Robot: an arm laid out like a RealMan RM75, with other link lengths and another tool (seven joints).
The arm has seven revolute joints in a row. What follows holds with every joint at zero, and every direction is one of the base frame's.
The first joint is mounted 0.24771 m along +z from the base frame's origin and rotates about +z.
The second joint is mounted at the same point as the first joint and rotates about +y.
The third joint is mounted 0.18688 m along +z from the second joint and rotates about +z.
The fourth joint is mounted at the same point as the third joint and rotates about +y.
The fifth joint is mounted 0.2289 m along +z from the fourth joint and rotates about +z.
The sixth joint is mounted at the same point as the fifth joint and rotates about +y.
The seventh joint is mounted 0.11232 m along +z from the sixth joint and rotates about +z.
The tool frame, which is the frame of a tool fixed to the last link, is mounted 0.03 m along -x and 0.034 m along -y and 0.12 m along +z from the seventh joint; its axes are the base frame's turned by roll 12.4, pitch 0 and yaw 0.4 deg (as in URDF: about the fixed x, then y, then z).
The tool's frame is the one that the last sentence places.
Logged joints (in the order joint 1, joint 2, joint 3, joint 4, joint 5, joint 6, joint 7), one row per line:
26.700 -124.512 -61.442 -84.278 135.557 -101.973 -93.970
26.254 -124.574 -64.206 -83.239 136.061 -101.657 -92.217
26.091 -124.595 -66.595 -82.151 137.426 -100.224 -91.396
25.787 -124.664 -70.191 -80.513 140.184 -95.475 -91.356
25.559 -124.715 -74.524 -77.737 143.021 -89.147 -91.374
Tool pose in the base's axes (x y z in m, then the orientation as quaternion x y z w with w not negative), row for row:
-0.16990 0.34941 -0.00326 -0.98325 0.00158 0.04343 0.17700
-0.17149 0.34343 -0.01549 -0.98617 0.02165 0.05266 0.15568
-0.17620 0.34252 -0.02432 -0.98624 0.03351 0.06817 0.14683
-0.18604 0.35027 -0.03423 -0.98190 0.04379 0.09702 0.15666
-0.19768 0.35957 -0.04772 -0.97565 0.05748 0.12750 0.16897
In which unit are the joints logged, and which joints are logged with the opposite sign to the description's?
The joints are logged in degrees. Opposite sign: joint 1, joint 3, joint 4, joint 6.
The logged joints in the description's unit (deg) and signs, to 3 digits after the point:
-26.700 -124.512 61.442 84.278 135.557 101.973 -93.970
-26.254 -124.574 64.206 83.239 136.061 101.657 -92.217
-26.091 -124.595 66.595 82.151 137.426 100.224 -91.396
-25.787 -124.664 70.191 80.513 140.184 95.475 -91.356
-25.559 -124.715 74.524 77.737 143.021 89.147 -91.374

